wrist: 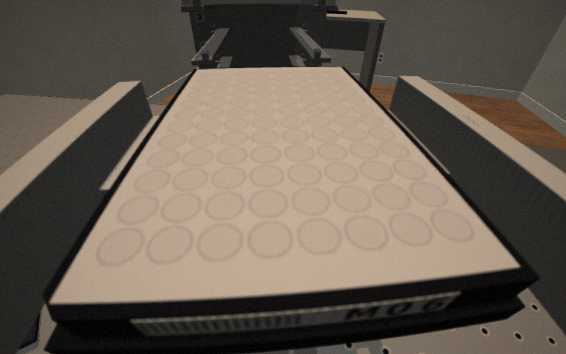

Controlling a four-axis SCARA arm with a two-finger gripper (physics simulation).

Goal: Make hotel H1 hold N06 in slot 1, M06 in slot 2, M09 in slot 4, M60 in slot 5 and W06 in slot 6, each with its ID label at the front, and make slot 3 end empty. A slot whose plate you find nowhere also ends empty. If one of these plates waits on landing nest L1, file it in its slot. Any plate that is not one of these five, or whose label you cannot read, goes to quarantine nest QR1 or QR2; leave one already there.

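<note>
A plate [280, 200] with a pale, round-welled top and a black base fills the middle of the wrist view. Its front label [400, 311] reads M06 beside a barcode and faces the camera. My gripper [274, 100] is shut on this plate, one pale-topped dark finger along each long side. Hotel H1 [196, 31] appears to be the dark structure beyond the plate's far edge. A small tag [199, 17] on it reads 1. A pair of support rails shows just above the plate's far edge, with parts of a lower pair behind that edge.
A pale-topped bench [372, 16] stands behind the hotel at the right. A perforated metal surface [501, 332] shows below the plate at the lower right. Grey walls and a wooden floor [480, 107] lie beyond.
</note>
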